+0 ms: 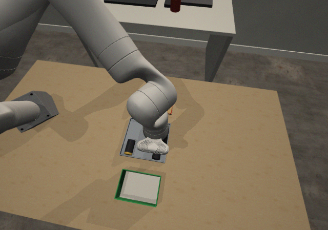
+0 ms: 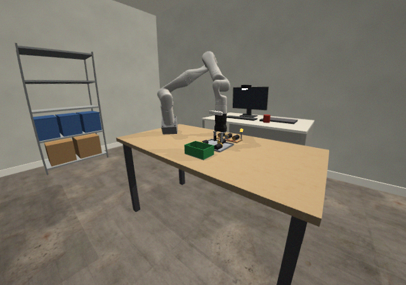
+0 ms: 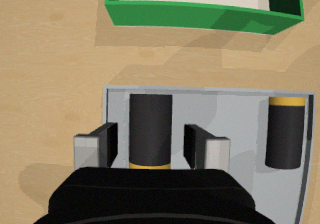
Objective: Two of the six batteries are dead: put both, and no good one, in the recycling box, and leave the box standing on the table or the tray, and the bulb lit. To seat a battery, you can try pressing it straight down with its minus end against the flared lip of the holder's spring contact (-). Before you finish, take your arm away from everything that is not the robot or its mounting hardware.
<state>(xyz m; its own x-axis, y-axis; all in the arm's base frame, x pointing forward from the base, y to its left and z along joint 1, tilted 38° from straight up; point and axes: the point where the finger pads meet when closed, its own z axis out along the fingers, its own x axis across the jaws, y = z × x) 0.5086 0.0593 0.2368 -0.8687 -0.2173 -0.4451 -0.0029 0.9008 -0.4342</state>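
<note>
The green recycling box lies 14 cm to the right of my hand, 6 cm below it and 4 cm behind it. Round my hand: grey tray 7 cm below, 6 cm behind, 5 cm to the left.
</note>
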